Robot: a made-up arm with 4 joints.
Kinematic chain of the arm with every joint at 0, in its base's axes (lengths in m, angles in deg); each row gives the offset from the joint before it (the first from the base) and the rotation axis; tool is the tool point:
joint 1: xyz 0 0 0.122 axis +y
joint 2: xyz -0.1 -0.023 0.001 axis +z
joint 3: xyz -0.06 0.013 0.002 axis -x
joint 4: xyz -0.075 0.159 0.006 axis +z
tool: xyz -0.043 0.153 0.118
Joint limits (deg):
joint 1: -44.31..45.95
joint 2: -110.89..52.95
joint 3: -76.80..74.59
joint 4: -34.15..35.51
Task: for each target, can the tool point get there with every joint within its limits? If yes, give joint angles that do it. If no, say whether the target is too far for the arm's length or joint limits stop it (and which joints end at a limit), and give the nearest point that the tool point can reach.
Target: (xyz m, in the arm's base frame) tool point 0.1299 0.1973 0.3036
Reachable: yes | joints -15.14 -73.18 -2.61 -16.79
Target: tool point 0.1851 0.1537 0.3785
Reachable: yes | joints 38.90 -65.50 -45.21 -18.80
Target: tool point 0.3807 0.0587 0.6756
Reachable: no: too far | nearest point 0.1462 0.0872 0.4648 | short by 0.317 m
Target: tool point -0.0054 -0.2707 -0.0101
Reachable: no: joint limits stop it (at a limit: joint 1, joint 2, joint 4) | nearest point 0.0772 -0.0594 -0.1274 | short by 0.255 m
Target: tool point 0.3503 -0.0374 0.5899
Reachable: no: too far | nearest point 0.1383 -0.0924 0.4627 | short by 0.253 m
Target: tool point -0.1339 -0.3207 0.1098
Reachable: no: joint limits stop it (at a limit: joint 1, joint 2, joint 3, joint 4) | nearest point -0.3531 -0.2589 0.1729 | short by 0.236 m
